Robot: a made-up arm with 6 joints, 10 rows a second.
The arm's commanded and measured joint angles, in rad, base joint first. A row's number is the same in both.
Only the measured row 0 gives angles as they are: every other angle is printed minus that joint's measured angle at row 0.
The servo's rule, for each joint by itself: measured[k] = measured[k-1] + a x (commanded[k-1-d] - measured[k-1]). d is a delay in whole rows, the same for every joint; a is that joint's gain. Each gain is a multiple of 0.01, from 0.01 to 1. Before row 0 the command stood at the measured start. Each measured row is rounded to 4 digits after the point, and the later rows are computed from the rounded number. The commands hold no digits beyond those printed.
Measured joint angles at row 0:
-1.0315 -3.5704 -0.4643 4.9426 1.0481 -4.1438
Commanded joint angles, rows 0 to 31:
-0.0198 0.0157 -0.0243 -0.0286 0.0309 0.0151
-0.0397 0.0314 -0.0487 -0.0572 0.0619 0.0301
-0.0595 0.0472 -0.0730 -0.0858 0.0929 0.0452
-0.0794 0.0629 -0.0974 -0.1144 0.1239 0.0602
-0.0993 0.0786 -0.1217 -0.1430 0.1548 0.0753
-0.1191 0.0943 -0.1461 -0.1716 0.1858 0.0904
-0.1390 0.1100 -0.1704 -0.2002 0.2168 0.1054
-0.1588 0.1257 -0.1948 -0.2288 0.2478 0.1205
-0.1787 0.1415 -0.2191 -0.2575 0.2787 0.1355
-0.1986 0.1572 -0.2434 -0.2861 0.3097 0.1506
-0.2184 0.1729 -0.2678 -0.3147 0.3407 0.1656
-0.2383 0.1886 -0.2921 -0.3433 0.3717 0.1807
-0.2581 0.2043 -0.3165 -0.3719 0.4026 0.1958
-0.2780 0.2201 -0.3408 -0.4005 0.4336 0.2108
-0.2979 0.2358 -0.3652 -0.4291 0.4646 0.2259
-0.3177 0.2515 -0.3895 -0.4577 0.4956 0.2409
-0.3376 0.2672 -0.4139 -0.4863 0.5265 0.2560
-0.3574 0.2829 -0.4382 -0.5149 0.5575 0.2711
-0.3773 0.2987 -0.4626 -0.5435 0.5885 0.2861
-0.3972 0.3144 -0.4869 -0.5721 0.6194 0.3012
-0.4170 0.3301 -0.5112 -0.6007 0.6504 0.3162
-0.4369 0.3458 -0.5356 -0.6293 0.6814 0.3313
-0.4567 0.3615 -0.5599 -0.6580 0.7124 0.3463
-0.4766 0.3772 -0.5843 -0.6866 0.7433 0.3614
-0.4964 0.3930 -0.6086 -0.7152 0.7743 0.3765
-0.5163 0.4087 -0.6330 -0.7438 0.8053 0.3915
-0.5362 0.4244 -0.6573 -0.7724 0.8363 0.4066
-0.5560 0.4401 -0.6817 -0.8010 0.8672 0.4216
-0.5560 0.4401 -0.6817 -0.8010 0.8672 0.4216
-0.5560 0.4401 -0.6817 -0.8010 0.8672 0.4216
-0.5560 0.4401 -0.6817 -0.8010 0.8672 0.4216
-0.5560 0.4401 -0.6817 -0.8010 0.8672 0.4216
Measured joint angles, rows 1 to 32:
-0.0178 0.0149 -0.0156 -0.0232 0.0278 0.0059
-0.0375 0.0306 -0.0368 -0.0507 0.0585 0.0153
-0.0573 0.0464 -0.0600 -0.0791 0.0895 0.0270
-0.0772 0.0621 -0.0839 -0.1077 0.1205 0.0399
-0.0971 0.0778 -0.1081 -0.1363 0.1514 0.0537
-0.1169 0.0935 -0.1324 -0.1649 0.1824 0.0680
-0.1368 0.1092 -0.1567 -0.1935 0.2134 0.0826
-0.1566 0.1249 -0.1811 -0.2221 0.2444 0.0974
-0.1765 0.1407 -0.2054 -0.2508 0.2753 0.1123
-0.1964 0.1564 -0.2297 -0.2794 0.3063 0.1272
-0.2162 0.1721 -0.2541 -0.3080 0.3373 0.1422
-0.2361 0.1878 -0.2784 -0.3366 0.3683 0.1572
-0.2559 0.2035 -0.3028 -0.3652 0.3992 0.1723
-0.2758 0.2193 -0.3271 -0.3938 0.4302 0.1873
-0.2957 0.2350 -0.3515 -0.4224 0.4612 0.2024
-0.3155 0.2507 -0.3758 -0.4510 0.4922 0.2174
-0.3354 0.2664 -0.4002 -0.4796 0.5231 0.2325
-0.3552 0.2821 -0.4245 -0.5082 0.5541 0.2476
-0.3751 0.2979 -0.4489 -0.5368 0.5851 0.2626
-0.3950 0.3136 -0.4732 -0.5654 0.6160 0.2777
-0.4148 0.3293 -0.4975 -0.5940 0.6470 0.2927
-0.4347 0.3450 -0.5219 -0.6226 0.6780 0.3078
-0.4545 0.3607 -0.5462 -0.6513 0.7090 0.3228
-0.4744 0.3764 -0.5706 -0.6799 0.7399 0.3379
-0.4942 0.3922 -0.5949 -0.7085 0.7709 0.3530
-0.5141 0.4079 -0.6193 -0.7371 0.8019 0.3680
-0.5340 0.4236 -0.6436 -0.7657 0.8329 0.3831
-0.5538 0.4393 -0.6680 -0.7943 0.8638 0.3981
-0.5558 0.4401 -0.6768 -0.7997 0.8669 0.4073
-0.5560 0.4401 -0.6799 -0.8008 0.8672 0.4129
-0.5560 0.4401 -0.6811 -0.8010 0.8672 0.4163
-0.5560 0.4401 -0.6815 -0.8010 0.8672 0.4184
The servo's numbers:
d 0
a 0.90 0.95 0.64 0.81 0.90 0.39

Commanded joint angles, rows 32 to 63:
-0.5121 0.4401 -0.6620 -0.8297 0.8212 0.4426
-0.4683 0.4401 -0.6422 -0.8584 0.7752 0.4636
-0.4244 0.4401 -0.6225 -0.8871 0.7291 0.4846
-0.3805 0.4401 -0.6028 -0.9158 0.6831 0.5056
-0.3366 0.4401 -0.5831 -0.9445 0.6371 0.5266
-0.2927 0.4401 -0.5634 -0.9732 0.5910 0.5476
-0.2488 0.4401 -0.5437 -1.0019 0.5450 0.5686
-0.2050 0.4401 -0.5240 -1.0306 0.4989 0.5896
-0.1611 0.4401 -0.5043 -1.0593 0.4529 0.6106
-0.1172 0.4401 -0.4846 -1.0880 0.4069 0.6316
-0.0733 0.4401 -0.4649 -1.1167 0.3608 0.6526
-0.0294 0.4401 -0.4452 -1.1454 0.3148 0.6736
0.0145 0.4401 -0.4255 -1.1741 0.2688 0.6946
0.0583 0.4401 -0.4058 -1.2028 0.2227 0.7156
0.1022 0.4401 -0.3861 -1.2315 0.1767 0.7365
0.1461 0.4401 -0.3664 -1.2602 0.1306 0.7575
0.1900 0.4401 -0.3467 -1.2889 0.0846 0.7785
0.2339 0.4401 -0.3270 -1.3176 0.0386 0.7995
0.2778 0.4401 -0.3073 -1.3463 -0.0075 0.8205
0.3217 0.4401 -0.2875 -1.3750 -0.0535 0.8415
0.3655 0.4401 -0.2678 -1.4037 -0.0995 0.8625
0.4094 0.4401 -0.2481 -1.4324 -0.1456 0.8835
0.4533 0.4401 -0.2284 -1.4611 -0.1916 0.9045
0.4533 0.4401 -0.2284 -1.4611 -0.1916 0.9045
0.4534 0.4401 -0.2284 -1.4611 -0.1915 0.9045
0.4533 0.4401 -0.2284 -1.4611 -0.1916 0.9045
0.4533 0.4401 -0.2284 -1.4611 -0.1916 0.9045
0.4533 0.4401 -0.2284 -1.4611 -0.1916 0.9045
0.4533 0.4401 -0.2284 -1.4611 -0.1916 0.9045
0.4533 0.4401 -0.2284 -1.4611 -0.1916 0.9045
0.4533 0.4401 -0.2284 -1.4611 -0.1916 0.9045
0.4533 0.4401 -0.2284 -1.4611 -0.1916 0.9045
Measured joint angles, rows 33 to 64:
-0.5165 0.4401 -0.6690 -0.8242 0.8258 0.4278
-0.4731 0.4401 -0.6518 -0.8519 0.7803 0.4418
-0.4293 0.4401 -0.6330 -0.8804 0.7342 0.4585
-0.3854 0.4401 -0.6137 -0.9091 0.6882 0.4769
-0.3415 0.4401 -0.5941 -0.9378 0.6422 0.4963
-0.2976 0.4401 -0.5745 -0.9665 0.5961 0.5163
-0.2537 0.4401 -0.5548 -0.9952 0.5501 0.5367
-0.2099 0.4401 -0.5351 -1.0239 0.5040 0.5573
-0.1660 0.4401 -0.5154 -1.0526 0.4580 0.5781
-0.1221 0.4401 -0.4957 -1.0813 0.4120 0.5990
-0.0782 0.4401 -0.4760 -1.1100 0.3659 0.6199
-0.0343 0.4401 -0.4563 -1.1387 0.3199 0.6408
0.0096 0.4401 -0.4366 -1.1674 0.2739 0.6618
0.0534 0.4401 -0.4169 -1.1961 0.2278 0.6828
0.0973 0.4401 -0.3972 -1.2248 0.1818 0.7037
0.1412 0.4401 -0.3775 -1.2535 0.1357 0.7247
0.1851 0.4401 -0.3578 -1.2822 0.0897 0.7457
0.2290 0.4401 -0.3381 -1.3109 0.0437 0.7667
0.2729 0.4401 -0.3184 -1.3396 -0.0024 0.7877
0.3168 0.4401 -0.2986 -1.3683 -0.0484 0.8087
0.3606 0.4401 -0.2789 -1.3970 -0.0944 0.8297
0.4045 0.4401 -0.2592 -1.4257 -0.1405 0.8507
0.4484 0.4401 -0.2395 -1.4544 -0.1865 0.8717
0.4528 0.4401 -0.2324 -1.4598 -0.1911 0.8845
0.4533 0.4401 -0.2298 -1.4609 -0.1915 0.8923
0.4533 0.4401 -0.2289 -1.4611 -0.1916 0.8971
0.4533 0.4401 -0.2286 -1.4611 -0.1916 0.9000
0.4533 0.4401 -0.2285 -1.4611 -0.1916 0.9018
0.4533 0.4401 -0.2284 -1.4611 -0.1916 0.9029
0.4533 0.4401 -0.2284 -1.4611 -0.1916 0.9035
0.4533 0.4401 -0.2284 -1.4611 -0.1916 0.9039
0.4533 0.4401 -0.2284 -1.4611 -0.1916 0.9041

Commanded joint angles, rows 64 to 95:
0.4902 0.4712 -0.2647 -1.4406 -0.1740 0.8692
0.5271 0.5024 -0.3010 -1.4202 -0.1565 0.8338
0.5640 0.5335 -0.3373 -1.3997 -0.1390 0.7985
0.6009 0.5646 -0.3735 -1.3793 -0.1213 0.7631
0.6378 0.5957 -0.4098 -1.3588 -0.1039 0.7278
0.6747 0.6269 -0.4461 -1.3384 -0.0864 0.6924
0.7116 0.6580 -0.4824 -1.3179 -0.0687 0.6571
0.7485 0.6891 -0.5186 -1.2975 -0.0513 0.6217
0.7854 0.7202 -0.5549 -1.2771 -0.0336 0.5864
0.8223 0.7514 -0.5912 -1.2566 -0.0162 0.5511
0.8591 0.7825 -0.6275 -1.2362 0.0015 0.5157
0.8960 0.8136 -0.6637 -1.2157 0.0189 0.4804
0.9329 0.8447 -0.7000 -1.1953 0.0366 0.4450
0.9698 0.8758 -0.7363 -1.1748 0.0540 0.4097
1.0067 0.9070 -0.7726 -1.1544 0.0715 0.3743
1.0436 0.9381 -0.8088 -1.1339 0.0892 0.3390
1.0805 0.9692 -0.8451 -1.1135 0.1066 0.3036
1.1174 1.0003 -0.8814 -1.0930 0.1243 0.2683
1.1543 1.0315 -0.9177 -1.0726 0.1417 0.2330
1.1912 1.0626 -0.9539 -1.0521 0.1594 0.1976
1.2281 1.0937 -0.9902 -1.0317 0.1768 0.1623
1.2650 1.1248 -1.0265 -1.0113 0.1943 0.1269
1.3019 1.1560 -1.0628 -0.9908 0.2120 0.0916
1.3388 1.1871 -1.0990 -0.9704 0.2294 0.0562
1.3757 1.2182 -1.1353 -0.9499 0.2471 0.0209
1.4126 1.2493 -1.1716 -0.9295 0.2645 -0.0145
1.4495 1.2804 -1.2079 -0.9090 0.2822 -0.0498
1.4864 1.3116 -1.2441 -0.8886 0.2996 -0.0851
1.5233 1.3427 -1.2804 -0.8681 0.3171 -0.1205
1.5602 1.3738 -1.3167 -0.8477 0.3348 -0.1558
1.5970 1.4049 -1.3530 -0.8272 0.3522 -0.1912
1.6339 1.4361 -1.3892 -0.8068 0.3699 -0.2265
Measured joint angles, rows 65 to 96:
0.4865 0.4696 -0.2516 -1.4445 -0.1758 0.8905
0.5230 0.5008 -0.2832 -1.4248 -0.1584 0.8684
0.5599 0.5319 -0.3178 -1.4045 -0.1409 0.8411
0.5968 0.5630 -0.3534 -1.3841 -0.1233 0.8107
0.6337 0.5941 -0.3895 -1.3636 -0.1058 0.7784
0.6706 0.6253 -0.4257 -1.3432 -0.0883 0.7449
0.7075 0.6564 -0.4620 -1.3227 -0.0707 0.7107
0.7444 0.6875 -0.4982 -1.3023 -0.0532 0.6760
0.7813 0.7186 -0.5345 -1.2819 -0.0356 0.6411
0.8182 0.7498 -0.5708 -1.2614 -0.0181 0.6060
0.8550 0.7809 -0.6071 -1.2410 -0.0005 0.5708
0.8919 0.8120 -0.6433 -1.2205 0.0170 0.5355
0.9288 0.8431 -0.6796 -1.2001 0.0346 0.5002
0.9657 0.8742 -0.7159 -1.1796 0.0521 0.4649
1.0026 0.9054 -0.7522 -1.1592 0.0696 0.4296
1.0395 0.9365 -0.7884 -1.1387 0.0872 0.3943
1.0764 0.9676 -0.8247 -1.1183 0.1047 0.3589
1.1133 0.9987 -0.8610 -1.0978 0.1223 0.3236
1.1502 1.0299 -0.8973 -1.0774 0.1398 0.2883
1.1871 1.0610 -0.9335 -1.0569 0.1574 0.2529
1.2240 1.0921 -0.9698 -1.0365 0.1749 0.2176
1.2609 1.1232 -1.0061 -1.0161 0.1924 0.1822
1.2978 1.1544 -1.0424 -0.9956 0.2100 0.1469
1.3347 1.1855 -1.0786 -0.9752 0.2275 0.1115
1.3716 1.2166 -1.1149 -0.9547 0.2451 0.0762
1.4085 1.2477 -1.1512 -0.9343 0.2626 0.0408
1.4454 1.2788 -1.1875 -0.9138 0.2802 0.0055
1.4823 1.3100 -1.2237 -0.8934 0.2977 -0.0298
1.5192 1.3411 -1.2600 -0.8729 0.3152 -0.0652
1.5561 1.3722 -1.2963 -0.8525 0.3328 -0.1005
1.5929 1.4033 -1.3326 -0.8320 0.3503 -0.1359
1.6298 1.4345 -1.3688 -0.8116 0.3679 -0.1712

